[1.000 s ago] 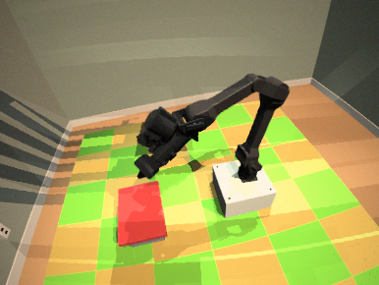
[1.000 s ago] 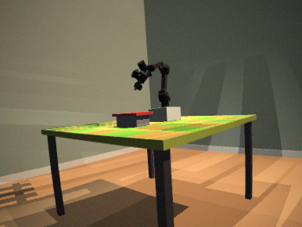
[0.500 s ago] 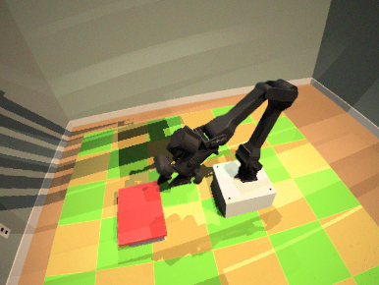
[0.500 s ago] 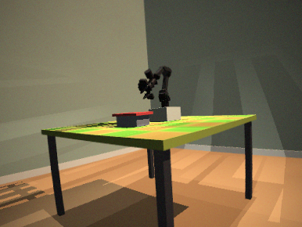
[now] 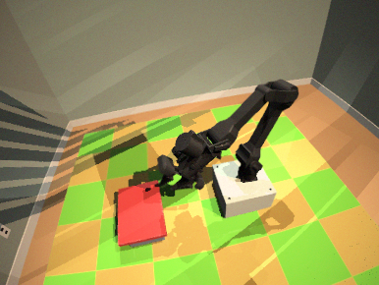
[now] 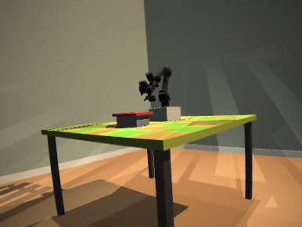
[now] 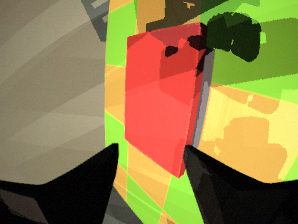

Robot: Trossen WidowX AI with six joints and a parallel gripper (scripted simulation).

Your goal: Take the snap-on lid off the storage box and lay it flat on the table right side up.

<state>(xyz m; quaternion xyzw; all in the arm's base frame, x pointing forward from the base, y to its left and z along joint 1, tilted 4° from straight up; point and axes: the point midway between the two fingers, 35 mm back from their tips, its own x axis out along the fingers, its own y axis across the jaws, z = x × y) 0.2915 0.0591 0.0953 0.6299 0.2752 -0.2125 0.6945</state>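
Now: gripper tip 120 mm short of the red lid, 10 mm to the right of it and 110 mm above it. Also, from my gripper tip: grey storage box (120 mm ahead, 10 mm to the left, 150 mm below).
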